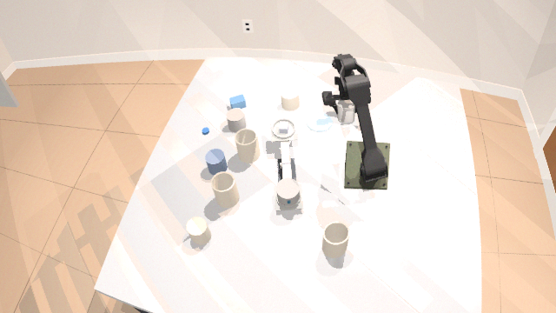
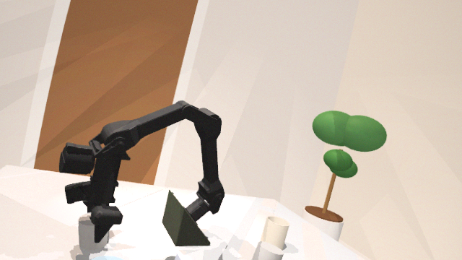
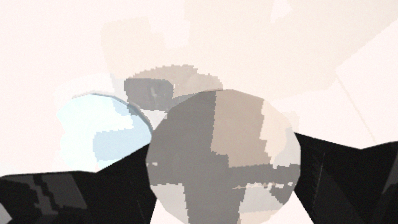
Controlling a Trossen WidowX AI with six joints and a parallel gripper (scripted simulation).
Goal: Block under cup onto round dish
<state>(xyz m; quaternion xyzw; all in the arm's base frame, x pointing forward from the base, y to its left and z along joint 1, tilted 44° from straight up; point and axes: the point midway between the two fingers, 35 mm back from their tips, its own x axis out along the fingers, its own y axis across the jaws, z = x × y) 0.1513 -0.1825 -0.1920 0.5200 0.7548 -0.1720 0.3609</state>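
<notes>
The grey block is 190 mm ahead of my gripper tip, 190 mm to the left of it and 60 mm above it. The rest, counted from my gripper tip: blue block 440 mm ahead, 40 mm to the left, 10 mm below; then balance beam 140 mm ahead, 310 mm to the left, 10 mm above; then dish 90 mm ahead, 50 mm to the left, 30 mm below.
</notes>
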